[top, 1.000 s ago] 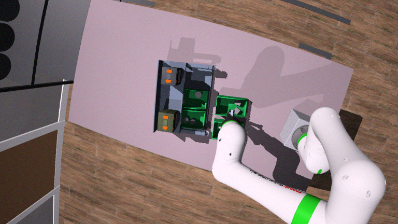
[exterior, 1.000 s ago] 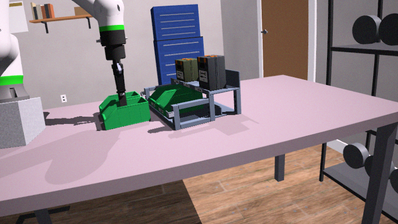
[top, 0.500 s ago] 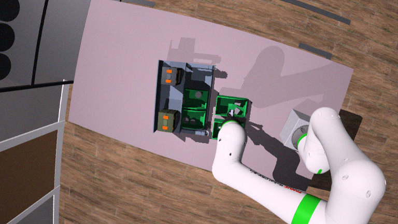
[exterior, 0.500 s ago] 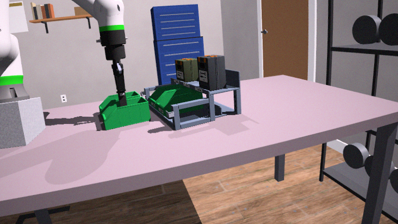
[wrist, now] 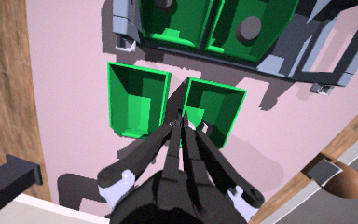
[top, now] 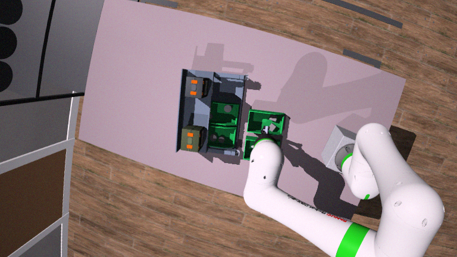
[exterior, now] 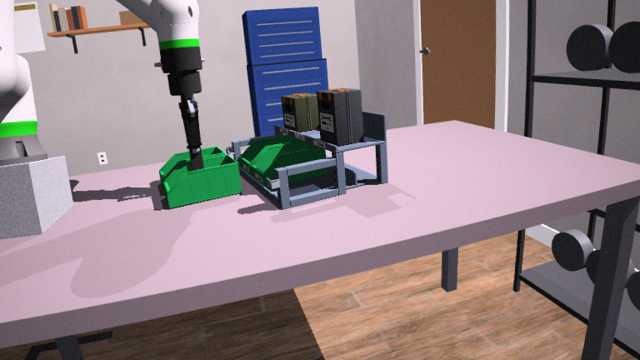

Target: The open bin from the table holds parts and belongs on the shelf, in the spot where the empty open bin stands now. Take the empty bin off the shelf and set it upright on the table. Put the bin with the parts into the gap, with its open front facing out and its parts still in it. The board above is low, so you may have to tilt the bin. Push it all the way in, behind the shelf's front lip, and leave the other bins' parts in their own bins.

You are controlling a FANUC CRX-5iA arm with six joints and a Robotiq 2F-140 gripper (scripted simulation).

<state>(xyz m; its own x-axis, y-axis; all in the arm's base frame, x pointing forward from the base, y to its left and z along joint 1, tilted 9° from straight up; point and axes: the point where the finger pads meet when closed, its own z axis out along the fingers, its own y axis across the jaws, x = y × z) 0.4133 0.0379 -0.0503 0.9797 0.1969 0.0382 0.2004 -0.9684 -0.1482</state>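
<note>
The round part lies 200 mm ahead of my hand, 60 mm below it and 50 mm to the right of it. The rest, counted from my hand: grey shelf: 250 mm ahead, 20 mm to the right, 10 mm below; then dark grey box: 340 mm ahead, 120 mm to the right, 80 mm above.
</note>
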